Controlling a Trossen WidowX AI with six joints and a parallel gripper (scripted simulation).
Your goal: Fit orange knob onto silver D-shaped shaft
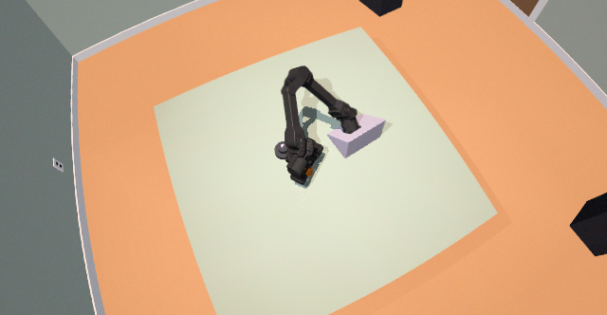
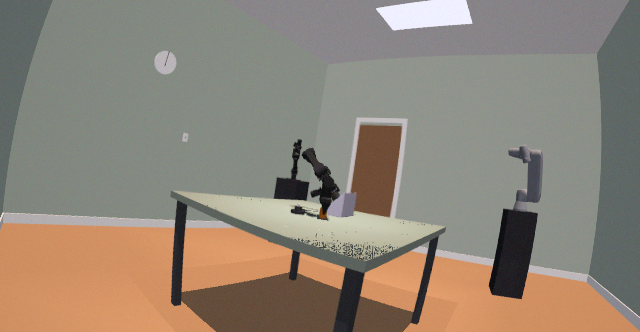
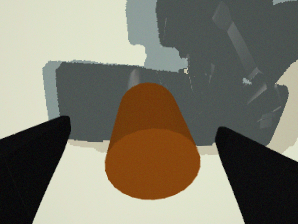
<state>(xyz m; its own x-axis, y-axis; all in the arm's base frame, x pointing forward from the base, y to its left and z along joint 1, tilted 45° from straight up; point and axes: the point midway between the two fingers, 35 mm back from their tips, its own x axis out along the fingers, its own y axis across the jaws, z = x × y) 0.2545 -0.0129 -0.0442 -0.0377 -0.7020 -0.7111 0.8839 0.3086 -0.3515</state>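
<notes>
Right now the orange knob is 2 cm above my gripper tip. From my gripper tip the other things lie so: dark round pedestal: 3 cm ahead, 15 cm to the right.
</notes>
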